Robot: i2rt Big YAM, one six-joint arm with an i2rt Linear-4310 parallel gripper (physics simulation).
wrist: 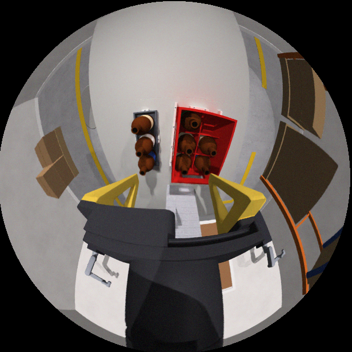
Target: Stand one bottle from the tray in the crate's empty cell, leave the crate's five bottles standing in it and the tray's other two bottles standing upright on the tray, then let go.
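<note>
The red crate (229, 131) stands right of centre in the wrist view with five brown bottles upright in its cells: one at the far left (192, 121), two in the middle row (187, 143) (208, 145) and two in the near row (184, 163) (202, 164). Its far right cell is empty. The dark tray (156, 120) lies left of the crate, with three brown bottles standing in a line: one with a cream label (142, 124), one with a white label (145, 145) and one with a blue label (146, 163). My gripper (173, 177) is open and empty, apart from the bottles and crate.
A light grey block-shaped part (183, 212) lies near the crate's near edge. Cardboard boxes (51, 182) show at the left, and large dark-topped boxes (302, 170) stand at the right beside an orange rail (292, 235). Yellow lines (78, 90) mark the floor.
</note>
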